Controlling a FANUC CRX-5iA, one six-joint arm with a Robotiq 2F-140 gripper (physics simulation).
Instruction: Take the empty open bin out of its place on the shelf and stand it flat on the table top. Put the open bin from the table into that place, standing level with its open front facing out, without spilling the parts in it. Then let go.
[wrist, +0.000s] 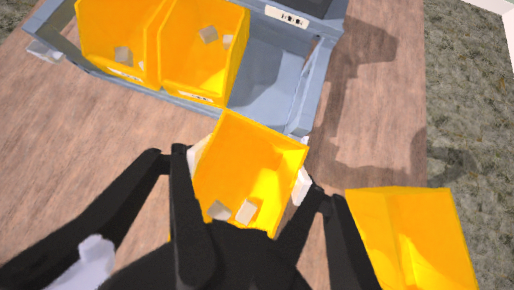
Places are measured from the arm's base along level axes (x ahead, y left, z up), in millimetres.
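Where they show: gripper, fingertip midpoint: (252, 153).
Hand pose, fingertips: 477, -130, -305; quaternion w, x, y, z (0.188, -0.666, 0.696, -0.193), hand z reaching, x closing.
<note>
After its pixels a point has its place, as x, y, z.
My gripper (252, 153) {477, -130, -305} is shut on a yellow open bin (235, 165) {457, -109, -327}, with one white fingertip pad on each side of it. Two small grey-brown blocks lie in the bin, near its end closest to the gripper's body. The bin's far edge is close to the shelf's front edge, by the open place (267, 82) {626, -132, -346} at the right of the shelf (112, 80) {555, 126, -338}; whether they touch, I cannot tell. Another yellow bin (425, 235) {411, -417, -318} rests at the lower right, past the right finger; no parts show in it, and its lower part is cut off by the frame.
Two yellow bins (117, 35) {634, 141, -327} (200, 50) {658, 7, -343} with small blocks stand side by side on the shelf, left of the open place. The shelf's side post (315, 90) {573, -194, -267} bounds that place on the right. The wooden table top (380, 120) {607, -374, -352} ends at the right, with mottled floor beyond.
</note>
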